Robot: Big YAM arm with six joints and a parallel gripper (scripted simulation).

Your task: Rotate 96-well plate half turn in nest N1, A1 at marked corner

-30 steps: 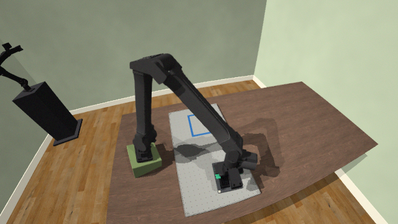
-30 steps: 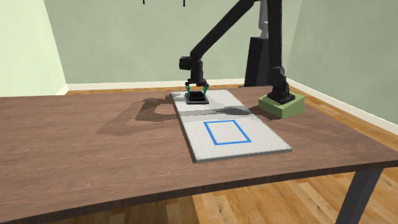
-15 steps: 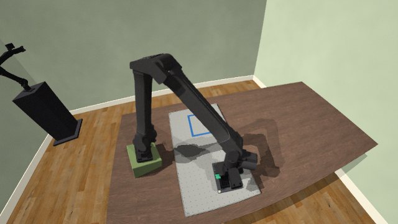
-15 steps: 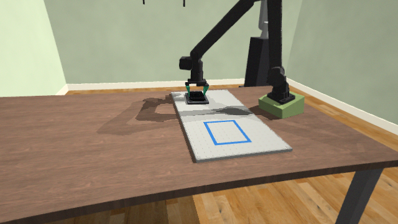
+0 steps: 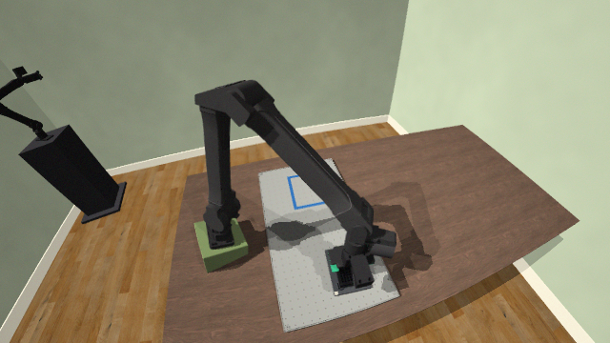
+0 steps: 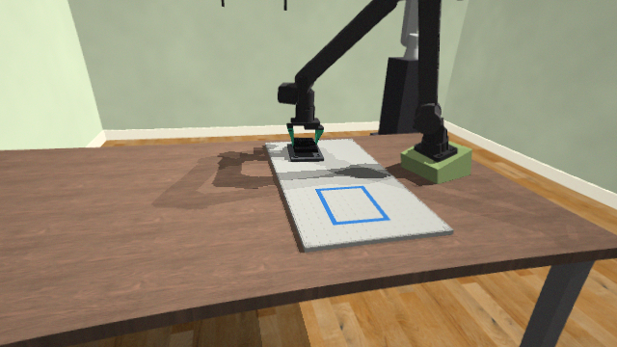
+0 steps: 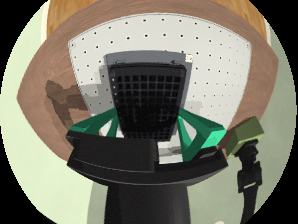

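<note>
The dark plate nest N1 is 30 mm below my hand. From my hand the other things lie so: white corner mark 70 mm behind, 60 mm to the right, 30 mm below; black 96-well plate right at my hand.
</note>
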